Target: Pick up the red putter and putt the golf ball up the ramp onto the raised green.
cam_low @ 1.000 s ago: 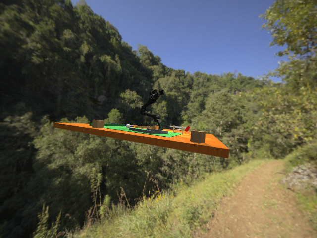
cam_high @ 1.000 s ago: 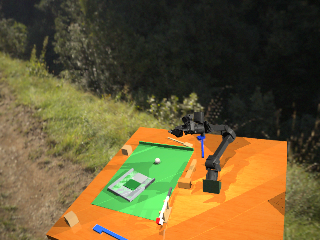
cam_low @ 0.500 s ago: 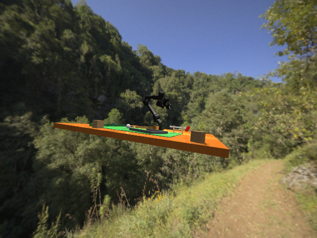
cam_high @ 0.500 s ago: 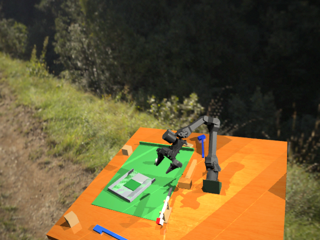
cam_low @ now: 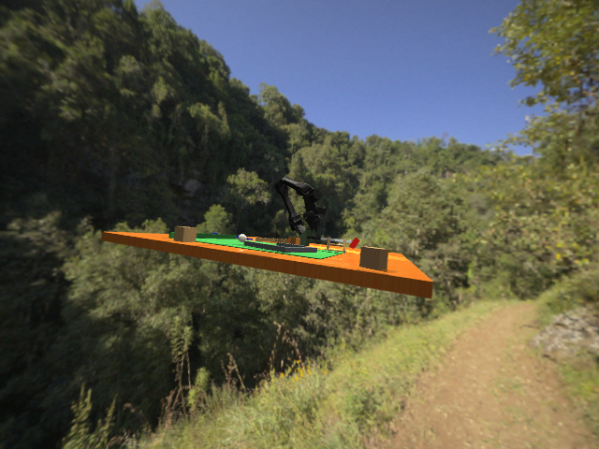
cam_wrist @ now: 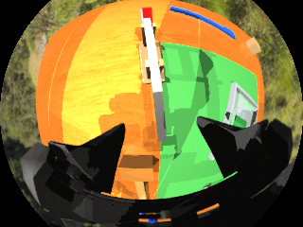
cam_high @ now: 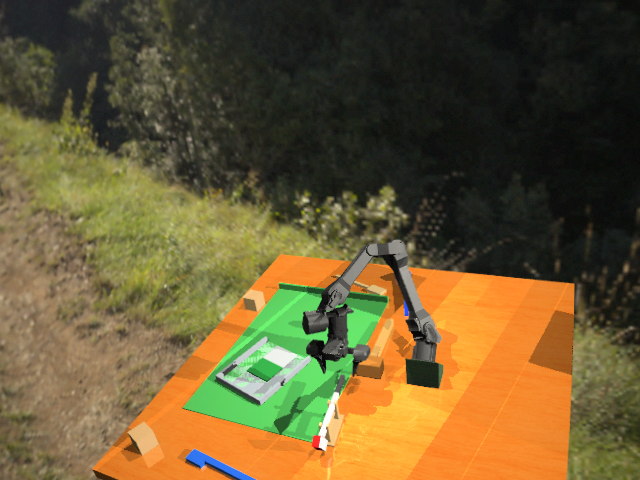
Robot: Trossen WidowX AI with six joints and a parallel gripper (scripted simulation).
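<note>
Now: the red putter 30 mm behind my gripper tip, 110 mm to the left of it and 40 mm below it. Also, from my gripper tip: white golf ball (270 mm ahead, 300 mm to the right, 80 mm below); then small wooden rack (30 mm behind, 130 mm to the left, 70 mm below); then green mat (270 mm ahead, 150 mm to the right, 100 mm below).
</note>
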